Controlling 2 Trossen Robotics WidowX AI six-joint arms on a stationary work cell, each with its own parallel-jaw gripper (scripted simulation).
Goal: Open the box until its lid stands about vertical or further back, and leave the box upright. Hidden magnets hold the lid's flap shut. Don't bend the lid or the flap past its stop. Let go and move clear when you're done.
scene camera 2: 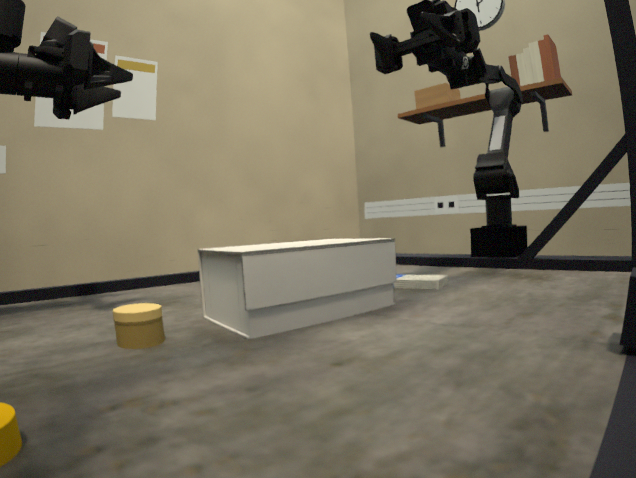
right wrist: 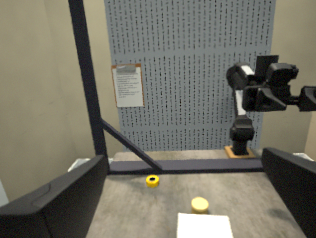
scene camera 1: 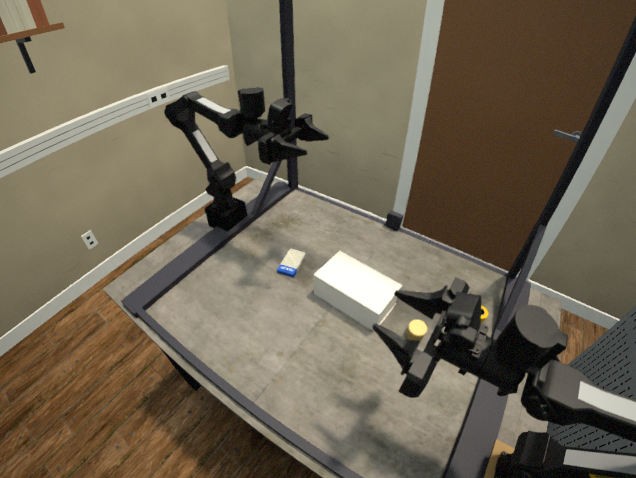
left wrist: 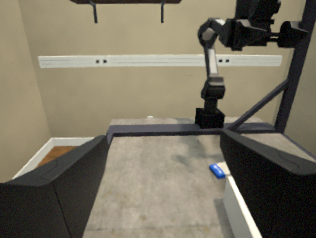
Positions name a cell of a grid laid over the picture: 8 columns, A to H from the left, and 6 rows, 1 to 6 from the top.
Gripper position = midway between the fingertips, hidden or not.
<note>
I see my left gripper (scene camera 1: E4), my right gripper (scene camera 2: E1) and a box (scene camera 2: C4).
The box also shows in scene camera 1 (scene camera 1: E4). My left gripper also shows in scene camera 2 (scene camera 2: B2) and in the left wrist view (left wrist: E4). My right gripper is seen too in the right wrist view (right wrist: E4), in scene camera 1 (scene camera 1: D2) and in the left wrist view (left wrist: H1).
</note>
